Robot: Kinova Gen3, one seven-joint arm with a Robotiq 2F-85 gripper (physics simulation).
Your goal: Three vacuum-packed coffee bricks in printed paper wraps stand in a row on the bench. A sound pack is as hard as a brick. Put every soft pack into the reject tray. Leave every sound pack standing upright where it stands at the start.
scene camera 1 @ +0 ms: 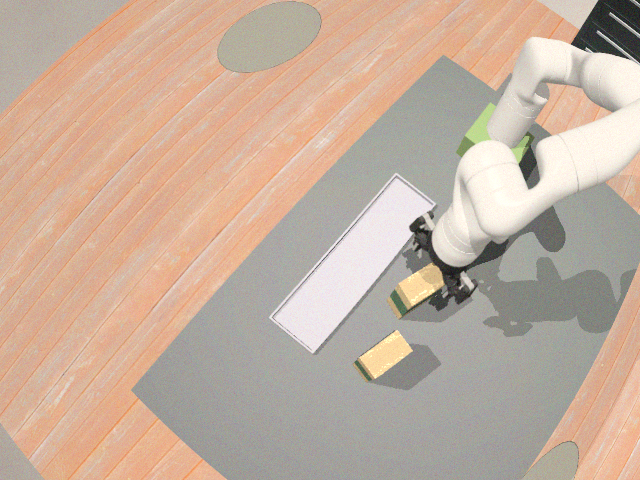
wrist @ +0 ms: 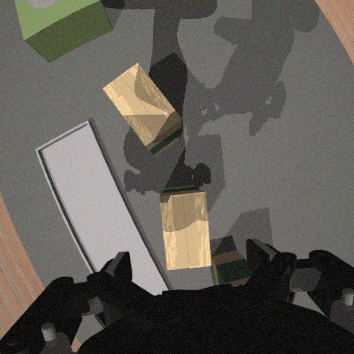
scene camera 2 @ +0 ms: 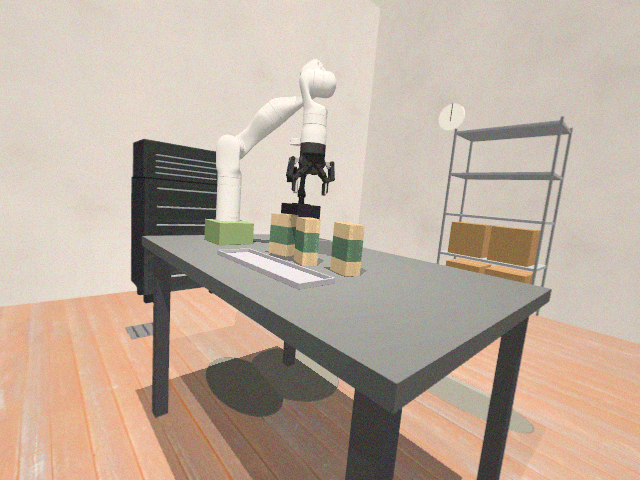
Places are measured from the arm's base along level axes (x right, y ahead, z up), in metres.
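Where they show: gripper, fingertip midpoint: (scene camera 1: 432, 270) (wrist: 188, 258) (scene camera 2: 309, 194); arm's base at its link origin: (scene camera 1: 503, 132) (scene camera 2: 227, 220).
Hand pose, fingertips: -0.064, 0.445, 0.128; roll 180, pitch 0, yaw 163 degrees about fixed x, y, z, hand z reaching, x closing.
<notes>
Each offset is from my fingertips to the top centre of the thing, as dx, dy, dz. "spot": to the spot under its first point. Level surfaces: height alone.
Three tan coffee bricks with green bands stand upright on the grey bench @[dz -0.213] (scene camera 1: 222, 372) (scene camera 2: 423, 315). The brick nearest the robot base (scene camera 2: 281, 234) (wrist: 141, 107) is hidden by the arm in scene camera 1. The middle brick @[-0.002, +0.000, -0.072] (scene camera 1: 419, 285) (scene camera 2: 307, 241) (wrist: 186, 232) stands below the gripper. The brick at the other end @[spot: -0.036, +0.145, -0.072] (scene camera 1: 385, 355) (scene camera 2: 347, 249) (wrist: 232, 268) is partly hidden by a finger in the wrist view. My gripper (scene camera 1: 443, 259) (scene camera 2: 310, 190) (wrist: 188, 258) is open and empty, above the brick tops. The pale reject tray @[+0.133, +0.008, -0.198] (scene camera 1: 348, 260) (scene camera 2: 273, 267) (wrist: 95, 200) holds no brick.
The tray lies alongside the row. The green base block (scene camera 1: 473, 136) (scene camera 2: 229, 231) (wrist: 67, 30) stands beyond one end of the row. A black object (scene camera 2: 308, 210) shows behind the bricks. A black drawer cabinet (scene camera 2: 173, 206) and a shelf rack (scene camera 2: 509, 131) stand behind the bench.
</notes>
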